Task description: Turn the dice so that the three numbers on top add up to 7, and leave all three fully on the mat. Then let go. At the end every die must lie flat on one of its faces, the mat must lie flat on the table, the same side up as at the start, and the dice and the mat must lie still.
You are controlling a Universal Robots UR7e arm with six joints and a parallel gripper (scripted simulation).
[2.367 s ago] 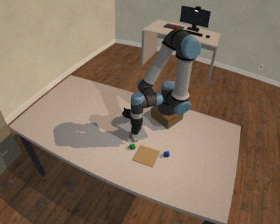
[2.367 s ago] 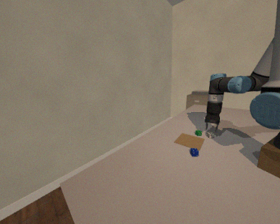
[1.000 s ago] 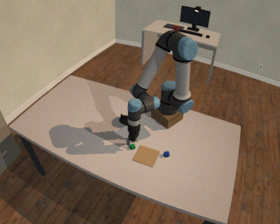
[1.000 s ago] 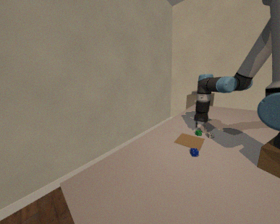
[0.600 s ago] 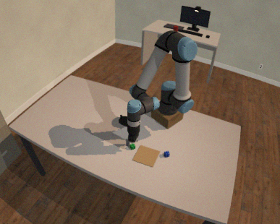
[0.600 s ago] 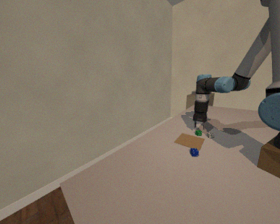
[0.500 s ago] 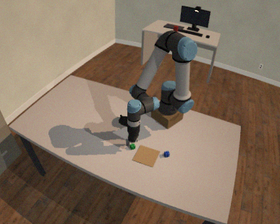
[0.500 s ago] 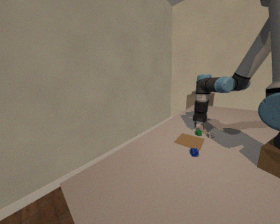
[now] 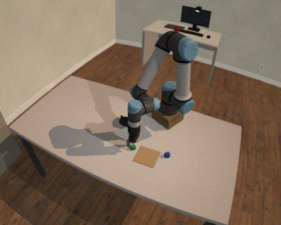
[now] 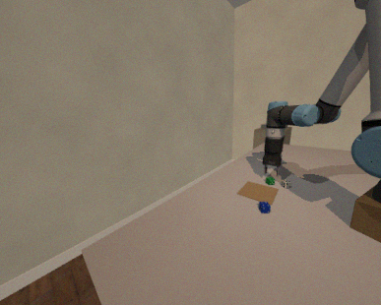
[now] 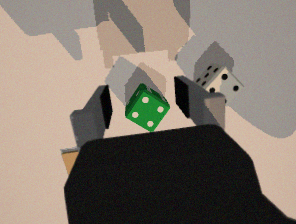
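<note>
The green die lies 4 cm below my hand and 2 cm to the left of it. Round my hand: white die 7 cm behind, 4 cm below, 1 cm to the left; blue die 25 cm to the left, 4 cm below, 1 cm behind; tan mat 13 cm to the left, 6 cm below, 3 cm ahead.
</note>
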